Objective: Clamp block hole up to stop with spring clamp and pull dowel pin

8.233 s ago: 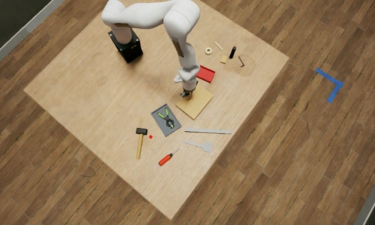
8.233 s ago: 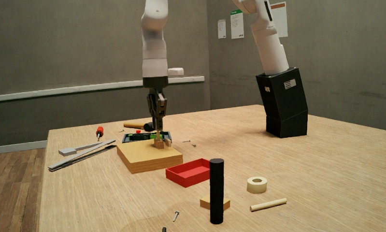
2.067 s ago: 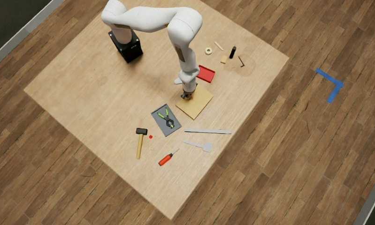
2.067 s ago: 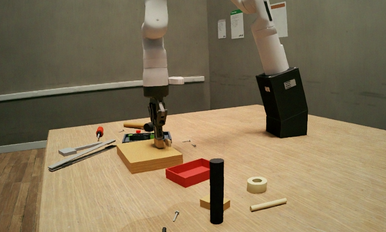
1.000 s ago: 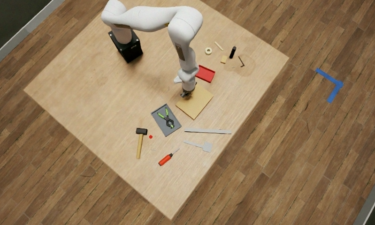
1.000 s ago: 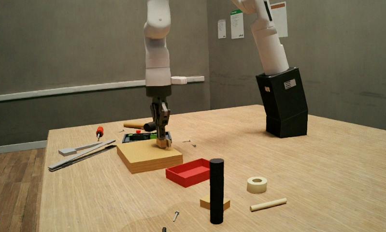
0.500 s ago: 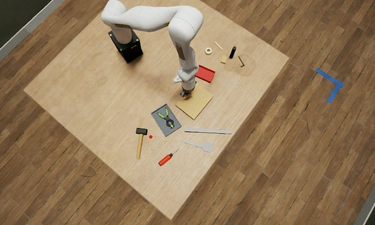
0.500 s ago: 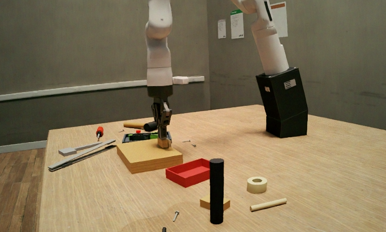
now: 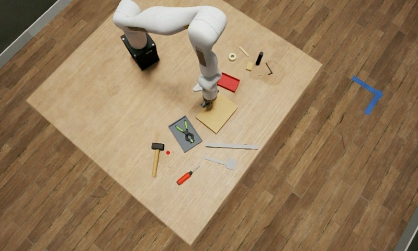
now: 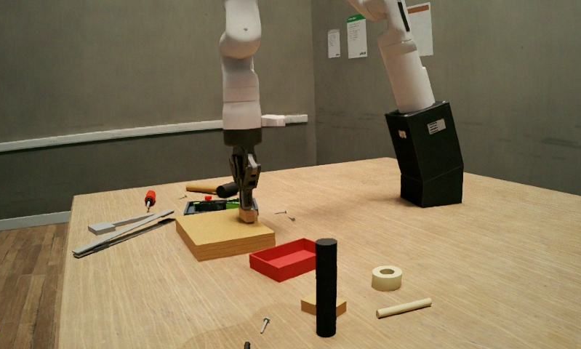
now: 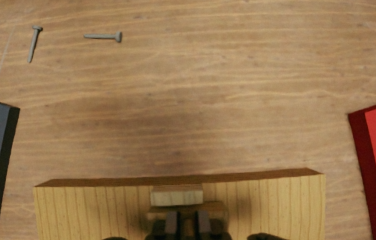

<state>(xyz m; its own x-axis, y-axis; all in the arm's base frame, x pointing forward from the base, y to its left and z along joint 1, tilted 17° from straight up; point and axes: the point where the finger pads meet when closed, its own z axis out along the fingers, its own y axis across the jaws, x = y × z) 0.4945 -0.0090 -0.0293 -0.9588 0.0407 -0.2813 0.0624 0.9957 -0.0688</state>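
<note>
My hand is 20 mm above the dowel pin. Round my hand: wooden block (30 mm below); then tan bench board (50 mm ahead, 10 mm to the right, 50 mm below); then red tray (180 mm to the left, 70 mm below).
</note>
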